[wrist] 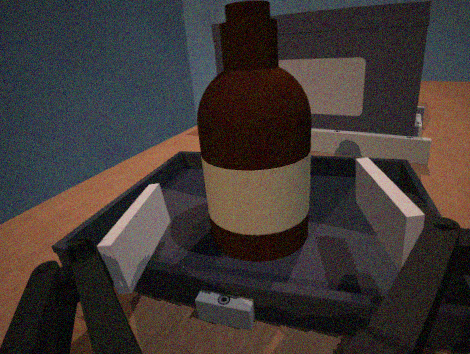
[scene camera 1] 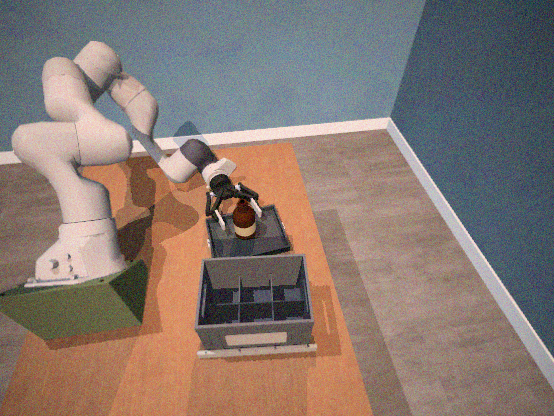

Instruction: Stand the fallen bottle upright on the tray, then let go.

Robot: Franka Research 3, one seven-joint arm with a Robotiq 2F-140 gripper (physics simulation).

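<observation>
The brown bottle (scene camera 1: pixel 244 219) (wrist: pixel 256 150) with a cream label stands upright on the dark tray (scene camera 1: pixel 276 246) (wrist: pixel 115 207). Its base rests on the tray floor, and its neck points up. My gripper (scene camera 1: pixel 240 219) (wrist: pixel 256 192) is open wide, with one pale finger pad on each side of the bottle. In the wrist view there is a gap between the bottle and each pad, so neither touches it. The pads are low, around the height of the label and base.
A grey divided crate (scene camera 1: pixel 254 327) (wrist: pixel 395 65) with a pale label stands beside the tray, nearer the scene camera. A pale strip (scene camera 1: pixel 257 351) (wrist: pixel 372 145) runs along the crate's foot. The green robot base block (scene camera 1: pixel 90 307) is at the left. A blue wall (scene camera 1: pixel 280 60) stands behind.
</observation>
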